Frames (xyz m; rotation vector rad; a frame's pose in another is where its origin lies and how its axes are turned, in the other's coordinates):
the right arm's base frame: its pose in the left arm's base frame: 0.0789 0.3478 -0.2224 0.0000 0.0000 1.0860
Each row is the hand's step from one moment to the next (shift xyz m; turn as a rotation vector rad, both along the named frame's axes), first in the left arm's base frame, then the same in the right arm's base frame.
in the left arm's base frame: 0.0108 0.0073 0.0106 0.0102 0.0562 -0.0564
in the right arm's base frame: 0.0115 -0.0062 0.0106 0.0545 0.0172 -0.0564
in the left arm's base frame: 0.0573 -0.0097 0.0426 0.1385 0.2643 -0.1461
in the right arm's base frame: 0.0181 -0.0552 0.0426 0.2984 0.0006 -0.1461
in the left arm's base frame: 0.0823 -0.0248 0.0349 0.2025 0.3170 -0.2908
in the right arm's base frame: 0.0164 -0.0844 0.0349 0.3748 -0.0314 -0.2908
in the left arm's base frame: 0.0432 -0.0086 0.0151 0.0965 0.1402 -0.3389
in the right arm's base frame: 0.0125 -0.0422 0.0151 0.1690 -0.0200 -0.3389
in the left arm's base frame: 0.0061 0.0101 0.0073 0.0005 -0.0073 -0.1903
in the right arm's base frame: 0.0118 -0.0007 0.0073 -0.0062 -0.0038 -0.1903
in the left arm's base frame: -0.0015 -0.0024 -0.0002 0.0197 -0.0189 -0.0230
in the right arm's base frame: -0.0028 0.0002 -0.0002 -0.0075 -0.0262 -0.0230
